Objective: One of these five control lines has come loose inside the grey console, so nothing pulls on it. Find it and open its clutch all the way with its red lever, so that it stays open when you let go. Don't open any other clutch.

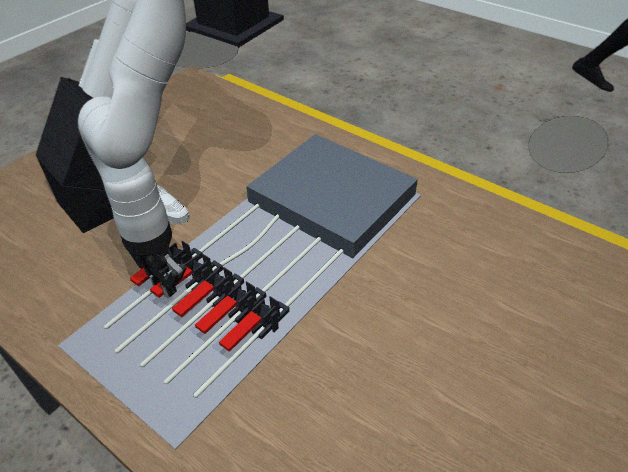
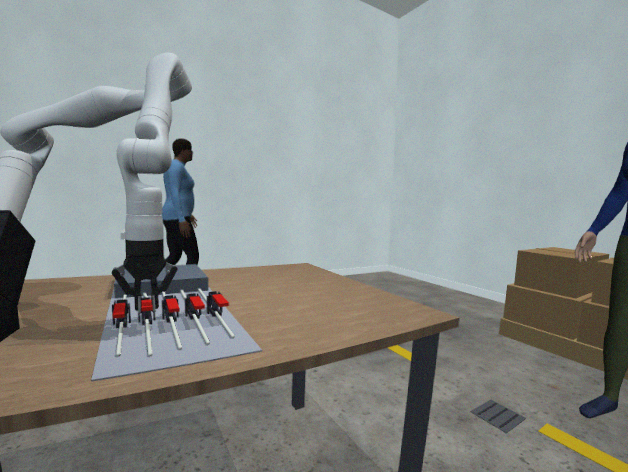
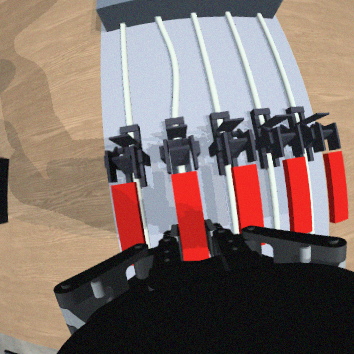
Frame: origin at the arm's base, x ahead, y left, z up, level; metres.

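Where they show: gripper, fingertip midpoint: (image 1: 165,290) (image 2: 147,311) (image 3: 191,231).
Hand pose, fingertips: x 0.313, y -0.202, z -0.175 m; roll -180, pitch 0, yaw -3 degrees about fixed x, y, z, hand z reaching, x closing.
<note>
Things, the pixels of their top centre, and the offset from my fingertips. Level surfaces: height alone.
- grey console, middle of its top: (image 1: 332,182) (image 2: 160,272) dx +0.080, dy +0.408, dz -0.004 m
- neighbouring red lever, middle of its top: (image 3: 124,202) (image 1: 159,260) (image 2: 119,305) dx -0.053, dy +0.040, dz +0.008 m
- table, its level: dz -0.051 m
The second control line from the left (image 1: 247,246) (image 3: 176,82) bends sideways between the grey console (image 1: 329,187) (image 2: 190,276) (image 3: 200,10) and its black clutch (image 3: 179,150); the other four look straight. Its red lever (image 1: 157,290) (image 2: 146,301) (image 3: 189,200) points away from the console, low above the mat like the others. My gripper (image 1: 170,284) (image 2: 146,305) (image 3: 191,231) is shut on this lever, a finger on each side. The line's end inside the console is hidden.
A neighbouring red lever (image 1: 139,276) (image 3: 128,215) is close on the left, another (image 1: 192,299) (image 3: 248,195) close on the right. Two more levers (image 1: 215,314) (image 1: 240,331) are further right. A person in blue (image 2: 178,190) stands behind the table (image 2: 324,304).
</note>
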